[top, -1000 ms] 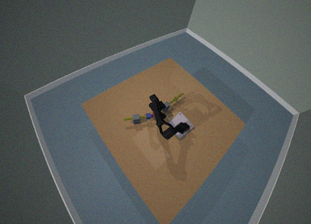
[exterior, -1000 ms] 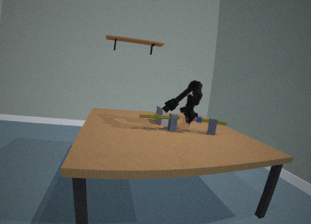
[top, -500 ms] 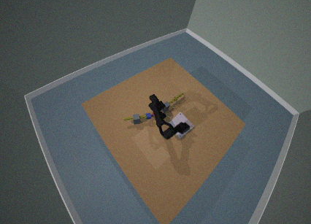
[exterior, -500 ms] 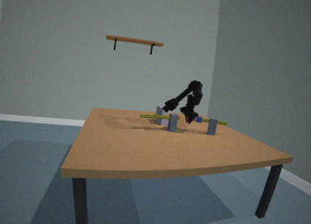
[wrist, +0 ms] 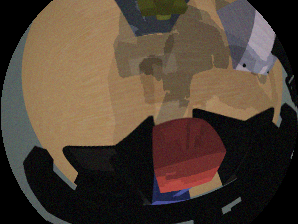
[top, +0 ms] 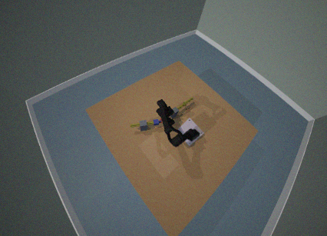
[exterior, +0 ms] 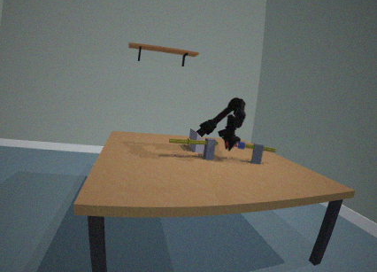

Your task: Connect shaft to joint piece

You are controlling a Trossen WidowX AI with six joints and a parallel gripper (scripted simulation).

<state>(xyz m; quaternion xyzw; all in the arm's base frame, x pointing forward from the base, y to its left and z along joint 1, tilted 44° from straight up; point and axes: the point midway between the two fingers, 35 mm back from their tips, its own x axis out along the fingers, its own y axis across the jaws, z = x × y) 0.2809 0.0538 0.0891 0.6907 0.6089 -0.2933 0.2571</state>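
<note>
Now: gripper tip 20 mm to the right of the red joint piece and 40 mm below it.
</note>
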